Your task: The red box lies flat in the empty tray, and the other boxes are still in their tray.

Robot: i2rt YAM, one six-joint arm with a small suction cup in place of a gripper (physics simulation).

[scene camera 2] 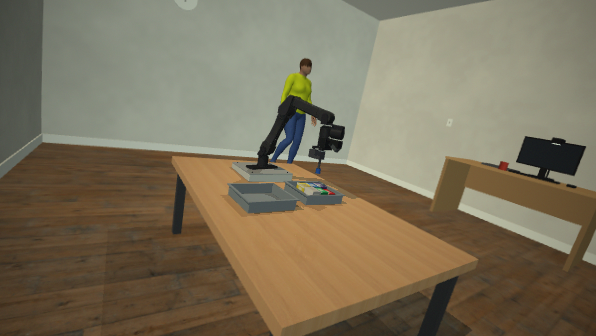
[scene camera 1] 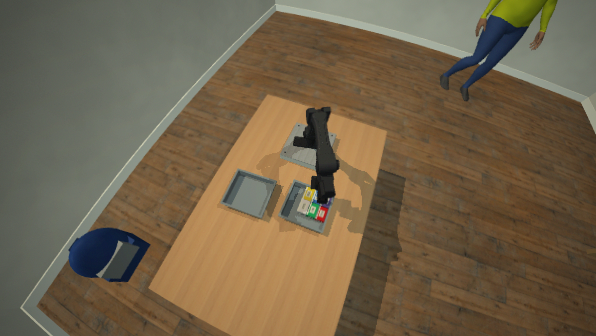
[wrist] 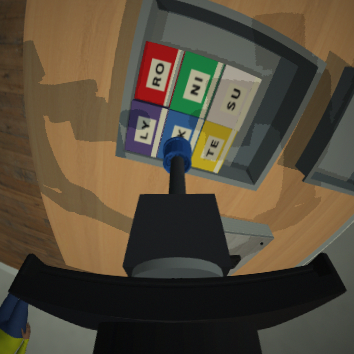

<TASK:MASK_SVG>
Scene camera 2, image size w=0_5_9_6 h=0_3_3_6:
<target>grey tray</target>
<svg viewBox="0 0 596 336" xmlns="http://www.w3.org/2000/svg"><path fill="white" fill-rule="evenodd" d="M227 183L229 186L228 195L247 213L295 210L297 201L300 201L274 183Z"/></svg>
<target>grey tray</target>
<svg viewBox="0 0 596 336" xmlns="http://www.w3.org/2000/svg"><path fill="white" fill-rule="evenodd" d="M284 181L284 190L298 198L305 205L341 204L342 198L345 196L320 181ZM297 182L320 183L326 186L327 190L335 193L335 195L307 195L296 188Z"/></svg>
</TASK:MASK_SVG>
